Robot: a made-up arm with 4 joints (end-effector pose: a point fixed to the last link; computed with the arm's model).
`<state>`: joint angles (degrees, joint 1 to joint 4).
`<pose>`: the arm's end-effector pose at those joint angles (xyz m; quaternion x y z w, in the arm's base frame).
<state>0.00 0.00 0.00 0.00</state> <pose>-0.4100 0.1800 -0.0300 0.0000 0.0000 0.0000 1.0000</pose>
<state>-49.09 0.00 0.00 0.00</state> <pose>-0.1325 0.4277 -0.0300 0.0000 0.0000 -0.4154 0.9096</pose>
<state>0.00 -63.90 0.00 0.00</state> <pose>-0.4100 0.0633 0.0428 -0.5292 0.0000 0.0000 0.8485</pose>
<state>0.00 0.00 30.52 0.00</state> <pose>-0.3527 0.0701 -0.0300 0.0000 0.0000 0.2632 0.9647</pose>
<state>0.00 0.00 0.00 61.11</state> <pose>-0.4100 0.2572 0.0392 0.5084 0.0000 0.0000 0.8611</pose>
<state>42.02 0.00 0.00 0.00</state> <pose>-0.4251 -0.1407 -0.0300 0.0000 0.0000 0.3585 0.9335</pose>
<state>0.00 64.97 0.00 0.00</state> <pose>-0.4100 0.2978 0.0450 0.5371 0.0000 0.0000 0.8435</pose>
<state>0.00 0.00 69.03 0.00</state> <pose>-0.2156 -0.0027 -0.0300 0.0000 0.0000 0.5666 0.8240</pose>
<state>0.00 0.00 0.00 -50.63</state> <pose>-0.4100 0.0954 -0.0089 -0.4276 0.0000 0.0000 0.9040</pose>
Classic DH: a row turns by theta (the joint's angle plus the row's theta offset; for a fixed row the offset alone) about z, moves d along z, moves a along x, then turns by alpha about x. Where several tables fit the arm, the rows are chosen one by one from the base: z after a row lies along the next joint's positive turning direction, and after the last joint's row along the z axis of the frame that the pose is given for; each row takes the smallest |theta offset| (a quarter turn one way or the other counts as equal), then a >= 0, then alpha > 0; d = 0 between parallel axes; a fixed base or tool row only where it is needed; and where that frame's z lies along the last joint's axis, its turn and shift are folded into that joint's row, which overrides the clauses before.
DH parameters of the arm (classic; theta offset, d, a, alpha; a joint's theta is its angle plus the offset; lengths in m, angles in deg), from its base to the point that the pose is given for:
joint 1: 90 0.1 0.18 90
joint 2: 0 -0.18 0.05 -90
joint 3: 0 -0.03 -0.07 90
joint 4: 0 -0.23 0.02 -90
tool (fixed): -90 -0.1 0 0

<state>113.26 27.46 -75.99 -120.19</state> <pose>-0.1971 -0.5171 0.2100 -0.8075 -0.1511 0.3598 0.4423</pose>
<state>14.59 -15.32 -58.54 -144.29</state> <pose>-0.4992 0.2370 0.0930 -0.9076 0.3287 -0.1893 0.1799</pose>
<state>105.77 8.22 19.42 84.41</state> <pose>-0.0683 -0.4426 0.0808 0.3471 0.6312 0.6230 0.3050</pose>
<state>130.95 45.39 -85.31 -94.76</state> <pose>-0.0568 -0.5386 0.2596 -0.7070 -0.0150 0.5121 0.4875</pose>
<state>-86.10 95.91 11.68 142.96</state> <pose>0.0932 0.4073 0.0720 -0.6608 0.5618 -0.4019 0.2936</pose>
